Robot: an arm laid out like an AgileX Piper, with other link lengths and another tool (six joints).
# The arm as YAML. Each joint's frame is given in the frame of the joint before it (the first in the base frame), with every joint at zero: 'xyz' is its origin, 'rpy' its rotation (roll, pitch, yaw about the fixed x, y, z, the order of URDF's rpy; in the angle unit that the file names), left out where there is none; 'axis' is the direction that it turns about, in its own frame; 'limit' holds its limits. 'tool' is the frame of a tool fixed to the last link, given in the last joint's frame.
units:
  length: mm
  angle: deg
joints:
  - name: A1
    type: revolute
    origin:
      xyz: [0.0, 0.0, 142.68]
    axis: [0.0, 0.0, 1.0]
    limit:
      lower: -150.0
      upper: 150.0
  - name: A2
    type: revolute
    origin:
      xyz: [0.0, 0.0, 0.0]
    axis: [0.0, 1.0, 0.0]
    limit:
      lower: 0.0
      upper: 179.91
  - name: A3
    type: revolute
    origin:
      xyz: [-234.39, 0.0, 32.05]
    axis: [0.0, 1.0, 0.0]
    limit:
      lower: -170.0
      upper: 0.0
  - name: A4
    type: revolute
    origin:
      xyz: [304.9, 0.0, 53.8]
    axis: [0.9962, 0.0, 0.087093]
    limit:
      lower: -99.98
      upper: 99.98
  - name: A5
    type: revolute
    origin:
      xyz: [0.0, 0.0, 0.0]
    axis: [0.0, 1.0, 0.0]
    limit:
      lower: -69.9
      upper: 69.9
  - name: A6
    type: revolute
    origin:
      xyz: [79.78, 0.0, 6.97]
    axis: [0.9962, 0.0, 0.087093]
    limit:
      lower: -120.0
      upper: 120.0
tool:
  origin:
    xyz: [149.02, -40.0, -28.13]
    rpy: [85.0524, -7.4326, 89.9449]
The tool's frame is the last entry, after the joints.
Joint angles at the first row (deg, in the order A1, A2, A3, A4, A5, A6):
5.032 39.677 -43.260 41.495 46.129 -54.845
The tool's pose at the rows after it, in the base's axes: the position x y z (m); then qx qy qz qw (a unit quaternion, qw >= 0):
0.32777 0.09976 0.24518 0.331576 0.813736 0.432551 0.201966
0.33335 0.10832 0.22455 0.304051 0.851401 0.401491 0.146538
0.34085 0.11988 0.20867 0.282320 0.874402 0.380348 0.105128
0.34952 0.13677 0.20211 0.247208 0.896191 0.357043 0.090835
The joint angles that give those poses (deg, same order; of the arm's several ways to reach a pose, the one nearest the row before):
5.032 48.353 -49.025 40.773 53.246 -60.602
5.031 56.372 -53.788 40.331 59.472 -64.024
6.521 63.374 -58.030 39.485 62.625 -65.499
10.318 68.727 -62.309 36.590 63.315 -65.924

